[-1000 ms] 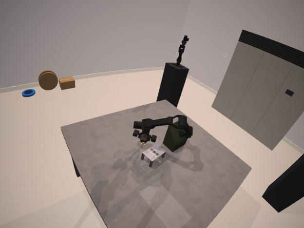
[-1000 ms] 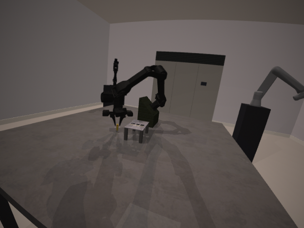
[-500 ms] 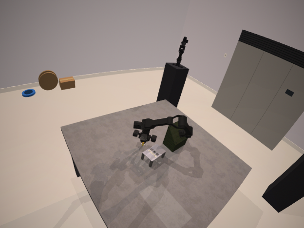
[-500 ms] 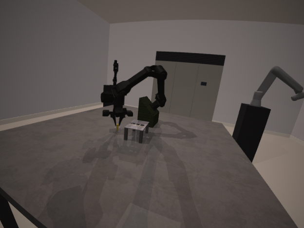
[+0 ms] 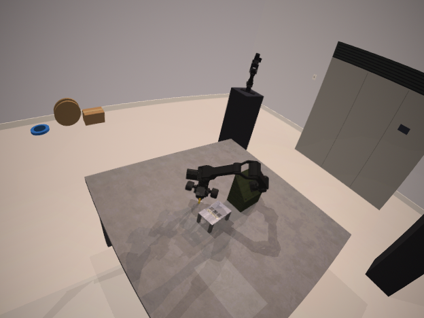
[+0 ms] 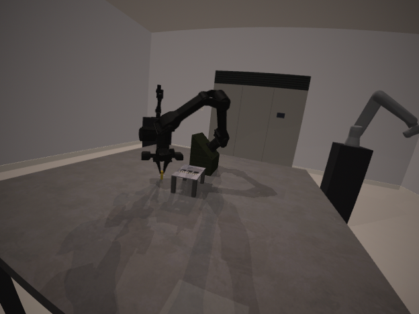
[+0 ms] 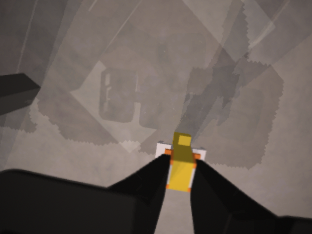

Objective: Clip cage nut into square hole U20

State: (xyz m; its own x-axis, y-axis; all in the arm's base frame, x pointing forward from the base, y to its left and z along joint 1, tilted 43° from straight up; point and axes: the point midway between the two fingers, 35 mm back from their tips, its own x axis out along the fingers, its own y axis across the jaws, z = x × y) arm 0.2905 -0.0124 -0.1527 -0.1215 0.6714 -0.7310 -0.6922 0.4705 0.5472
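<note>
Right now my gripper tip is 1 cm above the yellow cage nut.
</note>
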